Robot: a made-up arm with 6 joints.
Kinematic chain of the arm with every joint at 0, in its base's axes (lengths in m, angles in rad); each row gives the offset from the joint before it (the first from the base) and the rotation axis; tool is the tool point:
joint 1: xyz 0 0 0.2 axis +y
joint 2: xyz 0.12 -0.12 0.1 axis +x
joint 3: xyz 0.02 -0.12 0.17 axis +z
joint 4: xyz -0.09 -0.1 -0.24 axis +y
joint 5: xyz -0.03 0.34 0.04 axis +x
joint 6: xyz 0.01 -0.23 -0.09 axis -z
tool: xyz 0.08 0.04 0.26
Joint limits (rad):
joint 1: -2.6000..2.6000
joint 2: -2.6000..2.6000
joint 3: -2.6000..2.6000
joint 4: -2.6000..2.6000
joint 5: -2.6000..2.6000
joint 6: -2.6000..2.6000
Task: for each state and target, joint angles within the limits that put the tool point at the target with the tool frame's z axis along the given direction. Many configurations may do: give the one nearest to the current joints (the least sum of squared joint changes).
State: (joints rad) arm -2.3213 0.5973 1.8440 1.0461 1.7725 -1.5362
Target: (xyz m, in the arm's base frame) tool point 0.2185 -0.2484 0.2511 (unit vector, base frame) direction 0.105 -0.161 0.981
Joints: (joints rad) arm -1.9243 0.8391 1.3533 0.9315 1.8649 -1.4217
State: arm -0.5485 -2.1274 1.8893 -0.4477 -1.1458 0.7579
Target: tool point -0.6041 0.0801 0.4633 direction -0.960 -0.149 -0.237
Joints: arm -1.1273 -1.5525 2.5086 -0.3572 -1.7154 0.8394
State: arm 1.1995 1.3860 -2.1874 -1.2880 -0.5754 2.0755
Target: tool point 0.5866 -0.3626 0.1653 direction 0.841 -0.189 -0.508
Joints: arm 0.6366 2.4653 -1.6798 -1.4203 -1.2522 1.9209
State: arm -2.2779 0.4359 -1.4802 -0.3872 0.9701 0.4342
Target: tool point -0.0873 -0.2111 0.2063 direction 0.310 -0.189 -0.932
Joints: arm -2.6000 0.3870 -1.1314 -0.5173 0.7036 0.5405
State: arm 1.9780 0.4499 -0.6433 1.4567 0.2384 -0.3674
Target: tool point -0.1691 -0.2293 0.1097 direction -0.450 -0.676 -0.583
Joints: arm 2.5658 0.4692 -0.2226 0.9837 0.3333 0.2868
